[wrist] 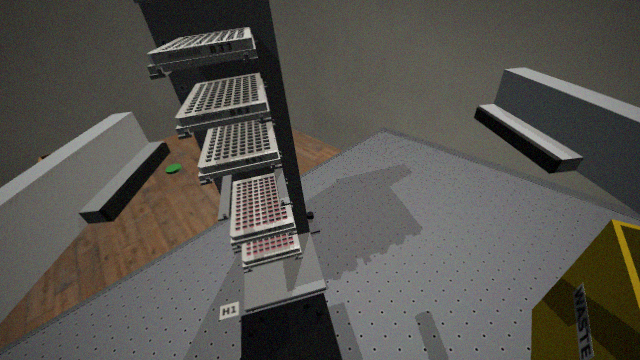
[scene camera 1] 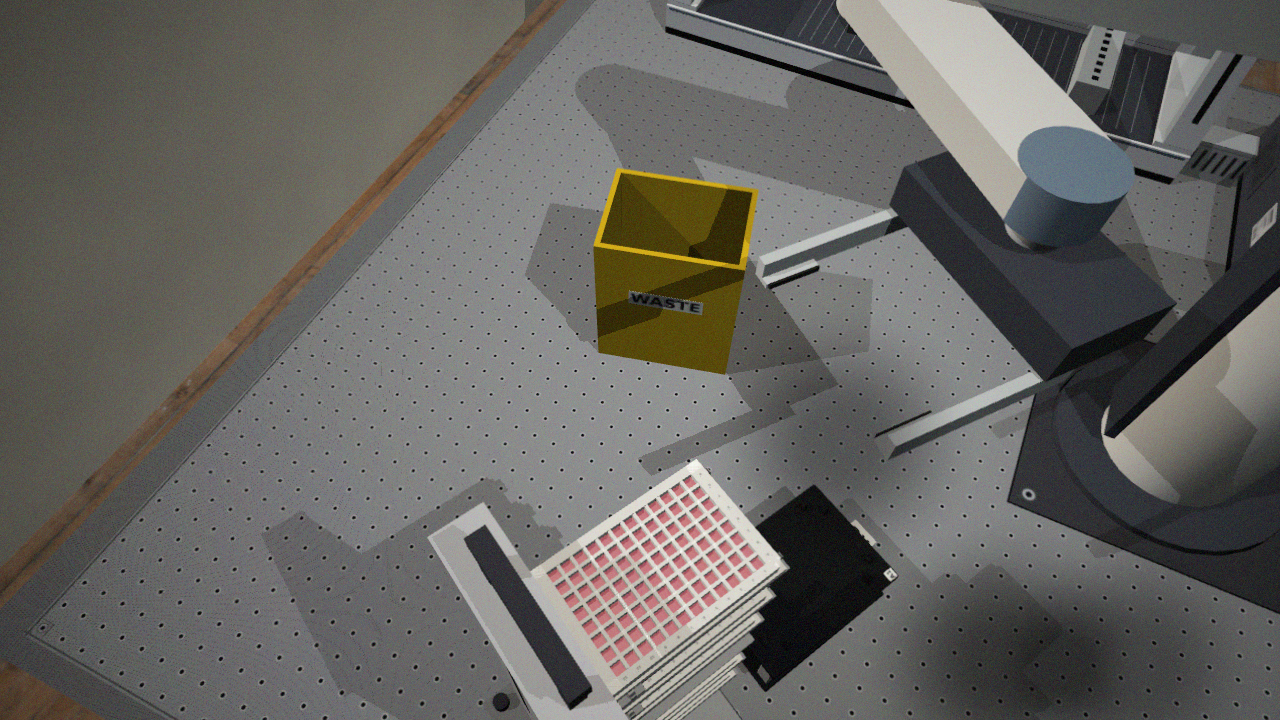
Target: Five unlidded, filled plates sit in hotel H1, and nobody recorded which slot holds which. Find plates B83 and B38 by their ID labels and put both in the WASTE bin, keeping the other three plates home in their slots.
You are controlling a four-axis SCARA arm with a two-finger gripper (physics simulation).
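Seen in the pictures: gripper, fingertip midpoint: [wrist: 318, 111] [scene camera 1: 819, 352]; arm's base, origin of the base link: [scene camera 1: 1161, 453].
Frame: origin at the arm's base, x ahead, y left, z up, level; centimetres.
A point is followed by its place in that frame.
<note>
Hotel H1 [scene camera 1: 528, 608] {x 45.6, y 59.0, z 48.1 cm} [wrist: 205, 15] {x 44.6, y 58.0, z 41.9 cm} is a dark upright column holding five white plates, one above another. In the wrist view, the top plate [wrist: 207, 52] {x 39.5, y 46.3, z 39.5 cm} has a blurred label, perhaps B33. The second plate [wrist: 225, 97] {x 41.2, y 50.3, z 34.7 cm}, third plate [wrist: 240, 145] {x 40.9, y 49.5, z 29.3 cm}, fourth plate [wrist: 262, 207] {x 41.4, y 50.3, z 18.8 cm} and lowest plate [wrist: 270, 247] {x 39.8, y 47.8, z 13.5 cm} have labels too dark or small to read. Pink filling shows in the lower two. The yellow WASTE bin [scene camera 1: 662, 335] {x 57.3, y 15.6, z 7.4 cm} [wrist: 555, 320] {x 59.9, y 16.2, z 8.2 cm} stands upright on the deck. My gripper [scene camera 1: 823, 356] {x 38.6, y 32.1, z 38.2 cm} [wrist: 318, 111] {x 38.6, y 32.1, z 38.2 cm} is open and empty, apart from the hotel, beside the bin in the scene view.
An H1 tag [wrist: 229, 311] {x 30.7, y 51.5, z 1.3 cm} lies beside the black base plate [scene camera 1: 823, 573] {x 31.0, y 34.4, z 7.3 cm} [wrist: 285, 330] {x 35.4, y 39.7, z 7.3 cm} in front of the hotel. Bare rails [wrist: 225, 197] {x 37.5, y 51.2, z 22.7 cm} stand between the third and fourth plates. A long instrument deck [scene camera 1: 769, 49] {x 66.7, y -45.0, z 4.0 cm} is at the back. The perforated table [scene camera 1: 402, 385] {x 83.9, y 32.4, z 1.3 cm} [wrist: 475, 225] {x 76.5, y 30.9, z 1.3 cm} has a wooden edge.
</note>
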